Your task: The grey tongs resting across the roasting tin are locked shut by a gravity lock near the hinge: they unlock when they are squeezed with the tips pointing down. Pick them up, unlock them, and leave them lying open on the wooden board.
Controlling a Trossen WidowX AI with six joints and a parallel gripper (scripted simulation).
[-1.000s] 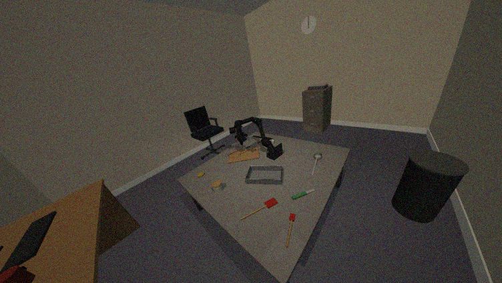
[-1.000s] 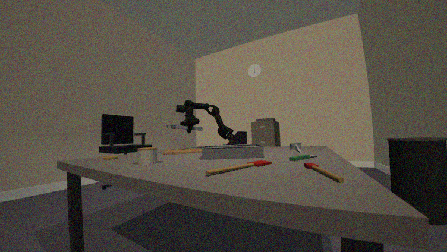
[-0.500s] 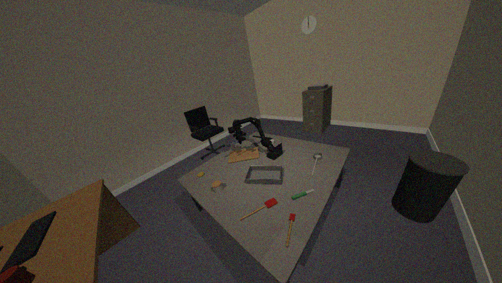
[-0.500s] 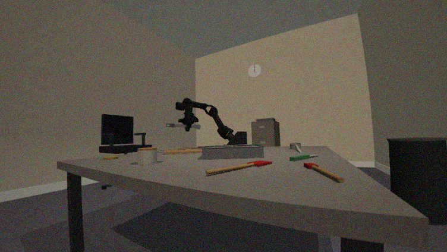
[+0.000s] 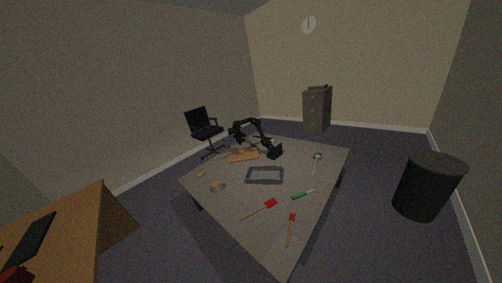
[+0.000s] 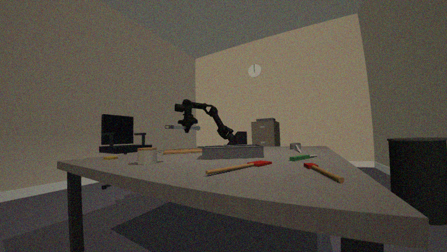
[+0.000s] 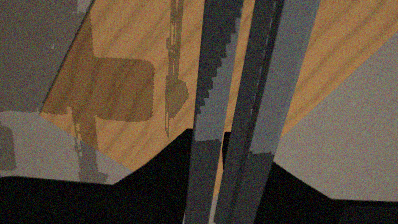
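The wooden board is 140 mm below my gripper tip, 10 mm to the left of it and 10 mm behind it. Round my gripper tip: yellow disc (500 mm ahead, 140 mm below, 100 mm to the right); then roasting tin (470 mm to the left, 120 mm below, 120 mm ahead); then green-handled tool (830 mm to the left, 140 mm below, 80 mm ahead).
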